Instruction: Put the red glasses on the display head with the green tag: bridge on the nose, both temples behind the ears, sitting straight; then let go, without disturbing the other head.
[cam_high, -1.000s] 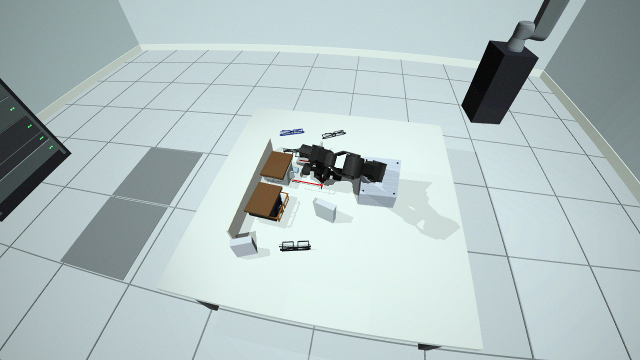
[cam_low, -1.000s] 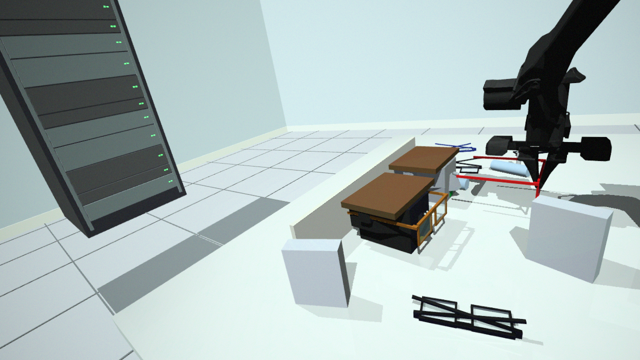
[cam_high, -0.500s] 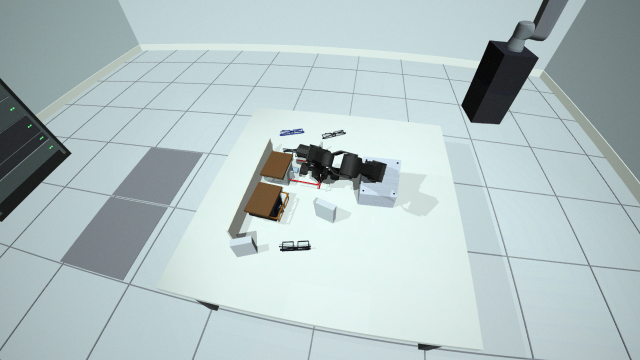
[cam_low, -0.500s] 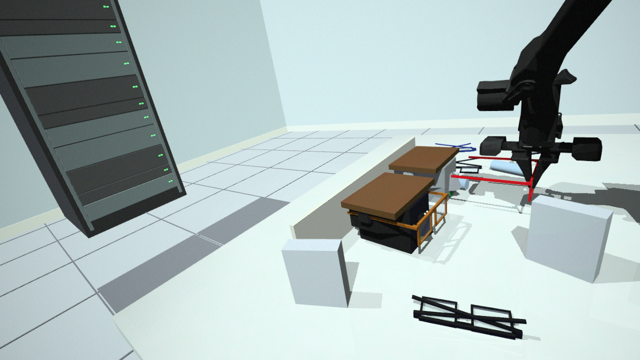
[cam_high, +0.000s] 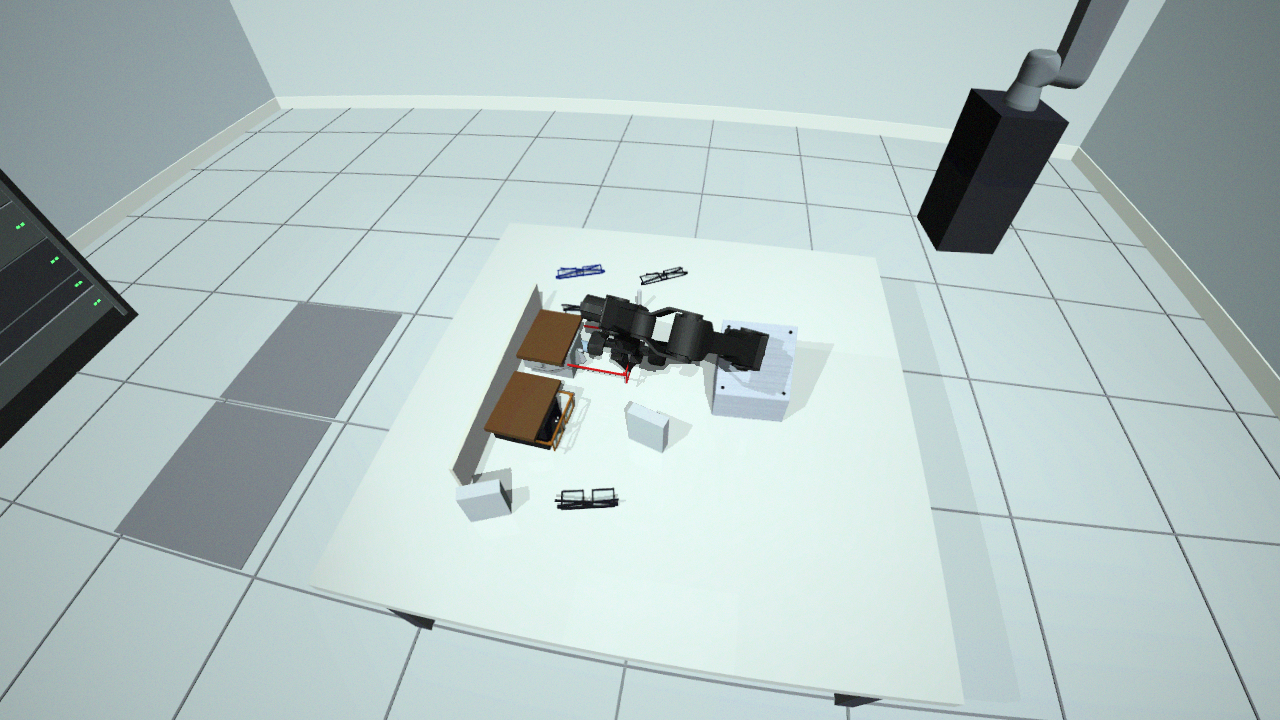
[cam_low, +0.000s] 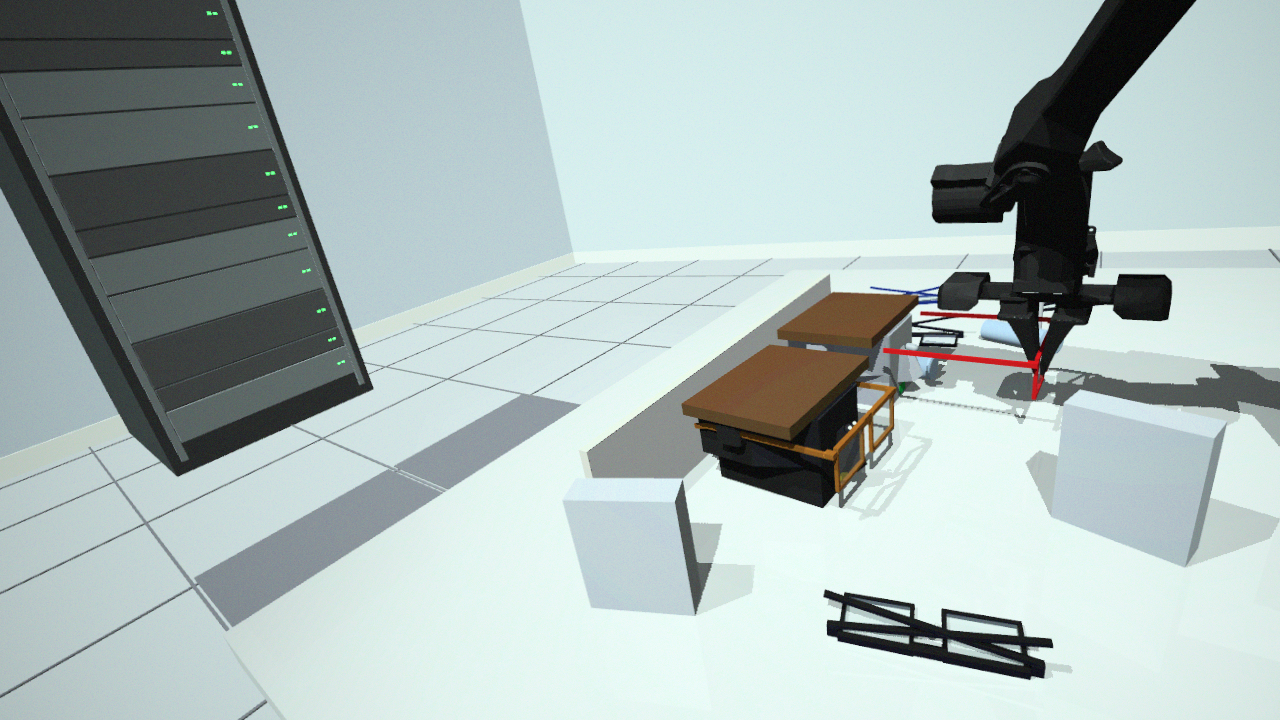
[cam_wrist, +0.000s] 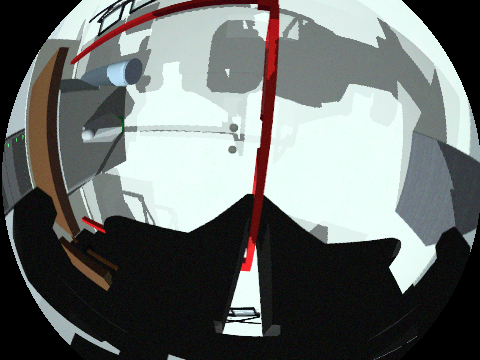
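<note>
The light grey head is 180 mm ahead of my gripper tip, 70 mm to the right of it and 10 mm below it. Also, from my gripper tip: black head (210 mm ahead, 150 mm to the left, 10 mm below); then grey post (280 mm to the right, 40 mm below, 10 mm behind); then low wall (320 mm ahead, 20 mm to the left, 10 mm below).
</note>
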